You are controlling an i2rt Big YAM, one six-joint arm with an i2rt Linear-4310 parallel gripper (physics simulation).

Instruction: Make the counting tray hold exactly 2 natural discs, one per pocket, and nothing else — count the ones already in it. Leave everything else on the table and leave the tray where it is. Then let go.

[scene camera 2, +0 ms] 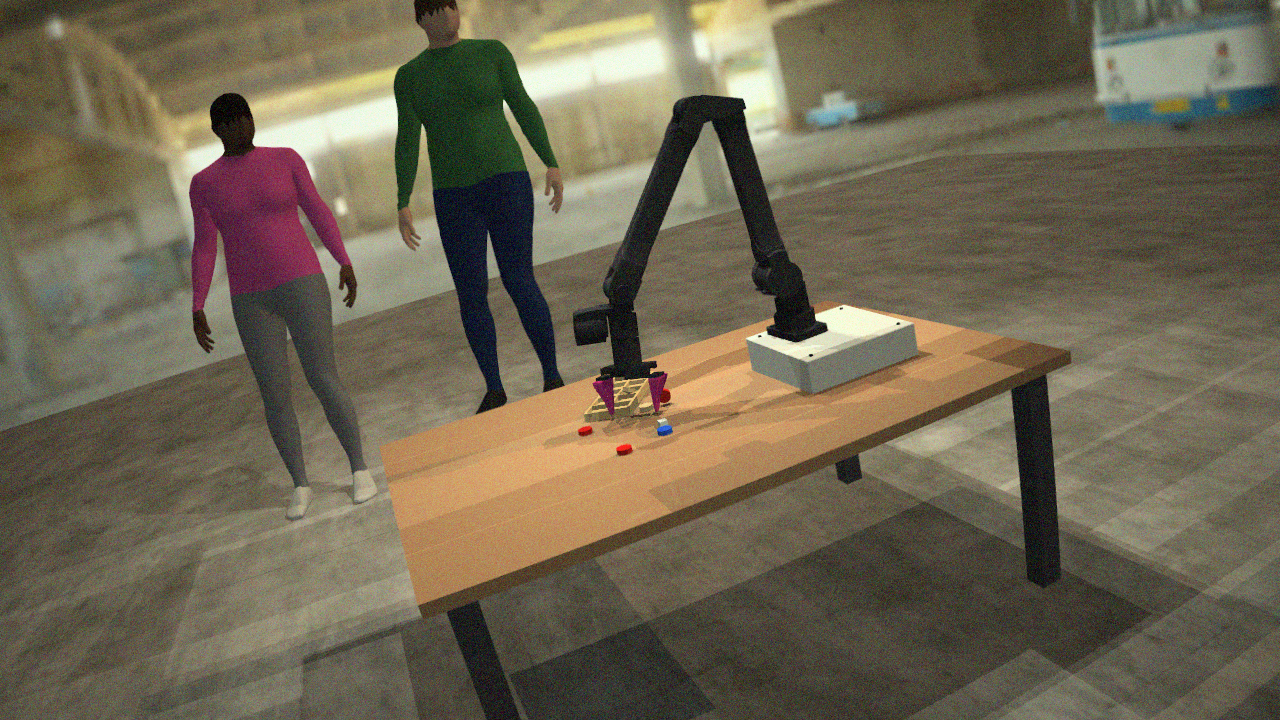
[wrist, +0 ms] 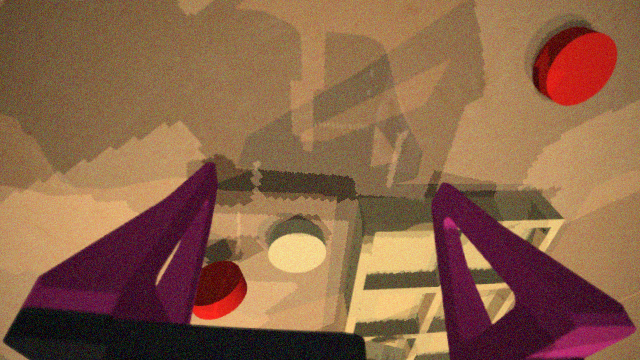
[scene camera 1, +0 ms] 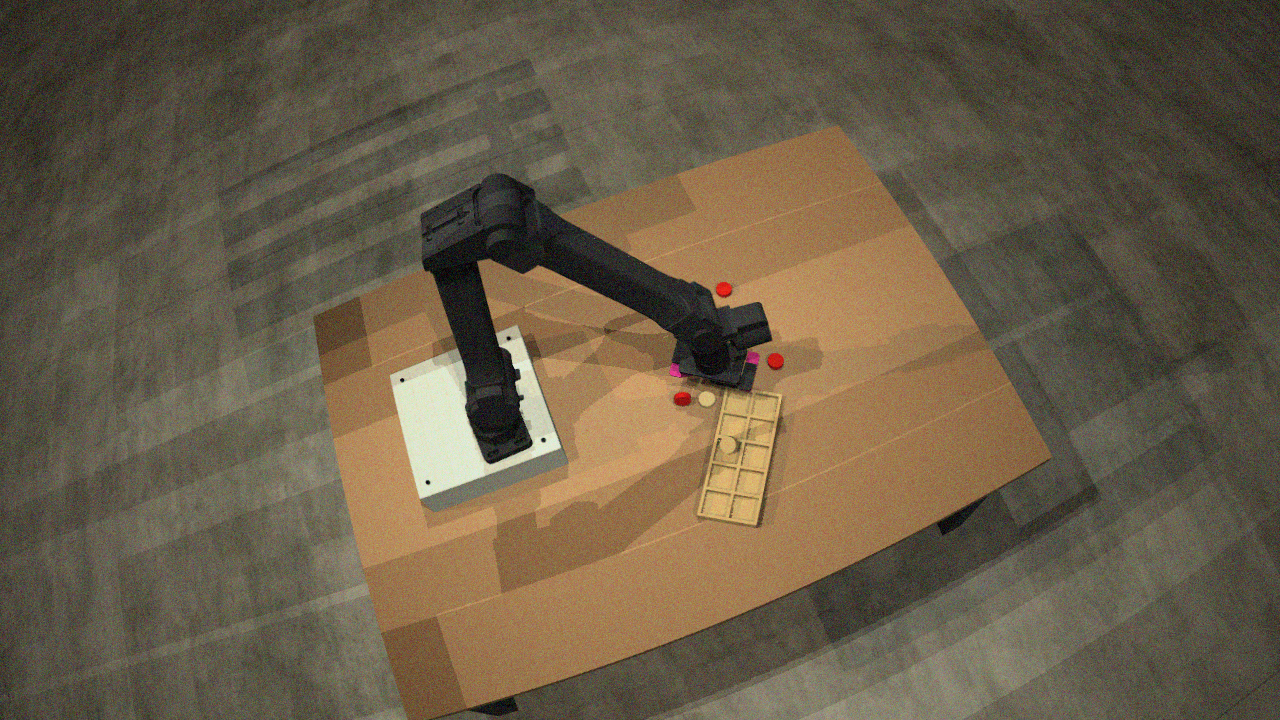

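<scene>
My gripper (scene camera 1: 714, 364) (scene camera 2: 634, 411) (wrist: 330, 183) is open and empty, low over the table by one short end of the counting tray. The counting tray (scene camera 1: 728, 520) (scene camera 2: 590, 416) (wrist: 356, 300) has two columns of pockets. One natural disc (scene camera 1: 727, 444) shows in its left column, around the third pocket in scene camera 1; whether it lies flat is unclear. Another natural disc (scene camera 1: 707, 399) (wrist: 297, 252) is on the table just outside the tray corner, between the lines of the fingers in the wrist view. The near part of the tray is partly hidden in the wrist view.
A red disc (scene camera 1: 682, 398) (scene camera 2: 665, 395) (wrist: 220, 290), seemingly tipped up, is beside the loose natural disc. Two more red discs (scene camera 1: 775, 360) (scene camera 2: 623, 449) lie beyond the gripper. A blue disc (scene camera 2: 664, 430) and a small whitish piece (scene camera 2: 662, 422) are close together.
</scene>
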